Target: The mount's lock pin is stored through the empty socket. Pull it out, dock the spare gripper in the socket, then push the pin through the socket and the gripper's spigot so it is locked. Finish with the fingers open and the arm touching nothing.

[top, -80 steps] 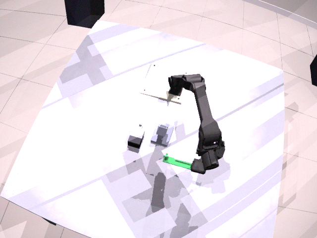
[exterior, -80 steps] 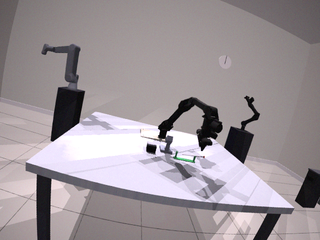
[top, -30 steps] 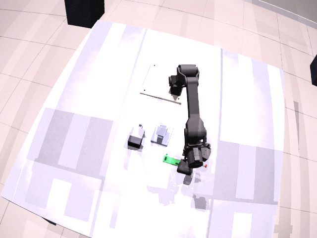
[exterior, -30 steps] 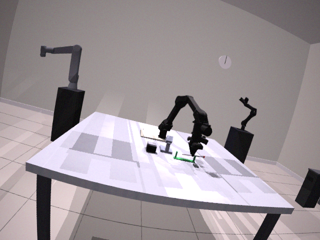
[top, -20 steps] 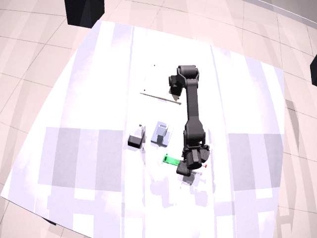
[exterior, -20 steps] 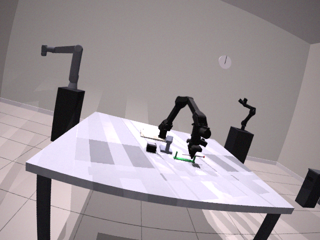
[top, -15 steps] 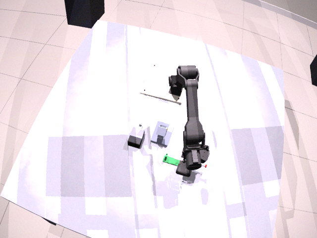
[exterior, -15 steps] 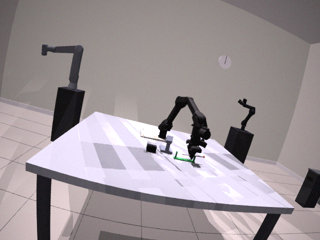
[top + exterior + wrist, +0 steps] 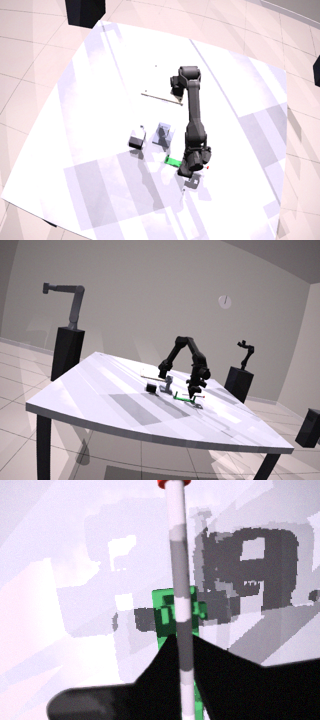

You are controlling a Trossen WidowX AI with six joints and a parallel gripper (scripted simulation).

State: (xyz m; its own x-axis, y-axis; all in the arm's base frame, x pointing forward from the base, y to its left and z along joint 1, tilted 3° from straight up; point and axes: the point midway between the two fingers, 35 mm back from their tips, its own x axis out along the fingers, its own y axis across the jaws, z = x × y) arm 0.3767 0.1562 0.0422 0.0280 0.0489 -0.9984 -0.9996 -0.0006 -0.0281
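Right now my gripper tip is 4 cm to the left of the green cradle and 1 cm below it. The rest, counted from my gripper tip: grey mount (15 cm to the right, 10 cm behind, 3 cm above); then spare gripper (25 cm to the right, 6 cm behind).
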